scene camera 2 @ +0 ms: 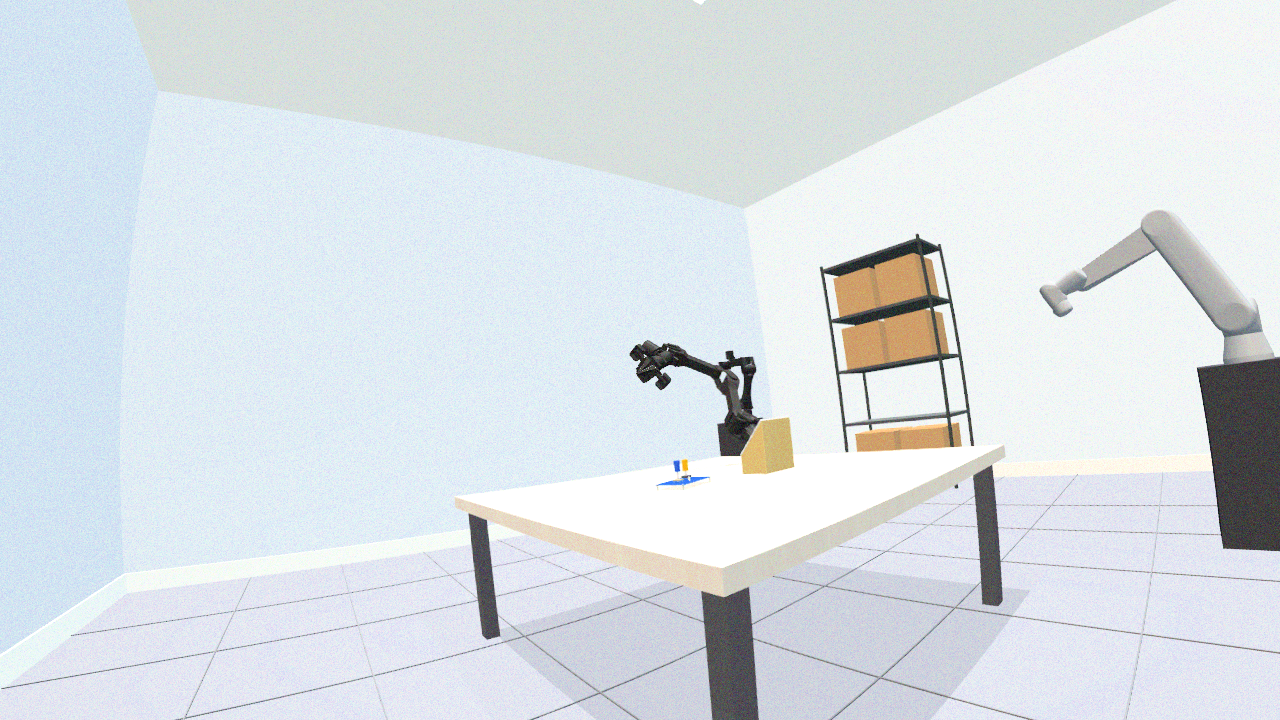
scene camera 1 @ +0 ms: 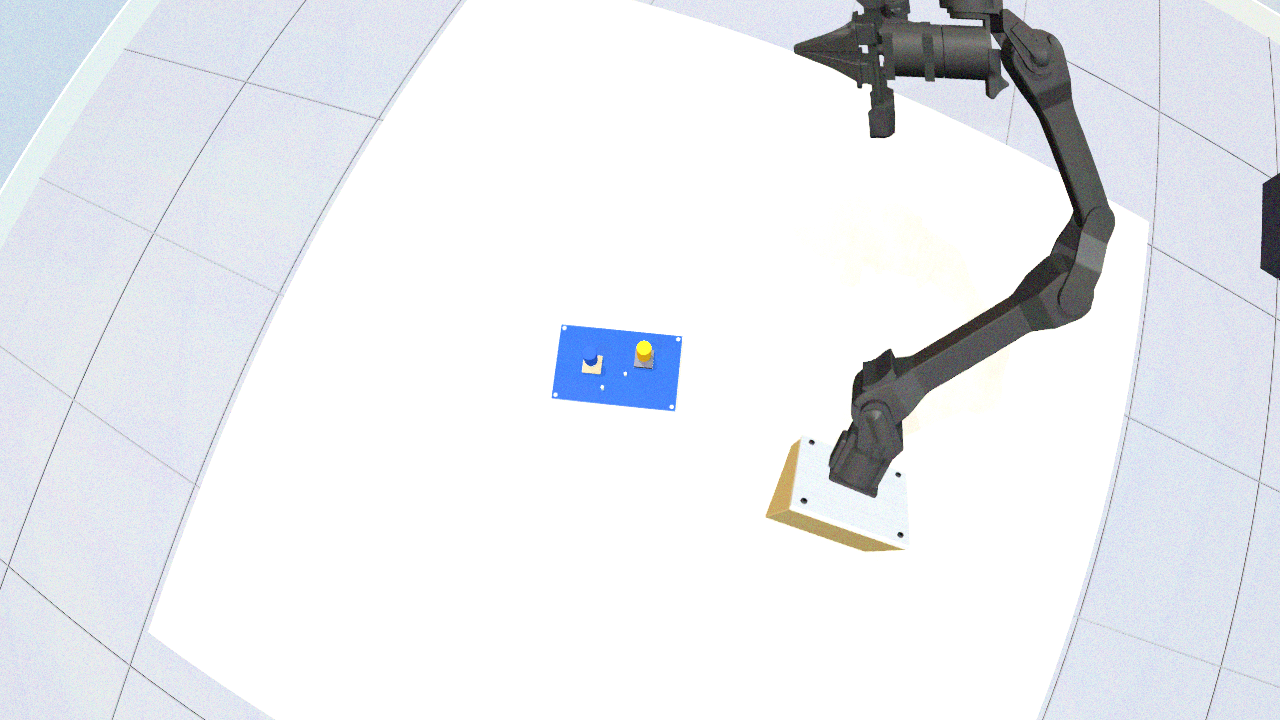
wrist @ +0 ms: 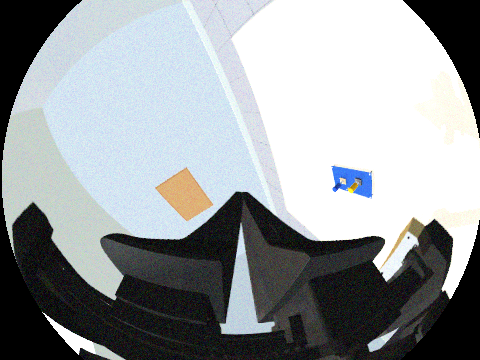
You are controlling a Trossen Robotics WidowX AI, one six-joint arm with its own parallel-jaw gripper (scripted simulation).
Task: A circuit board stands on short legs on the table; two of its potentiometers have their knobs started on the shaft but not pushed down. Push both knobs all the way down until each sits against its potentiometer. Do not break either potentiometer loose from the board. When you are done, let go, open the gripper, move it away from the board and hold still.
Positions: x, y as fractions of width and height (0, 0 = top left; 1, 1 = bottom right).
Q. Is the gripper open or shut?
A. Shut.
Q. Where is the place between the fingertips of the gripper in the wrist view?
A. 0.50, 0.55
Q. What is the gripper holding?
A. Nothing.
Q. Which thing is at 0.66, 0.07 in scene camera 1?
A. The gripper.
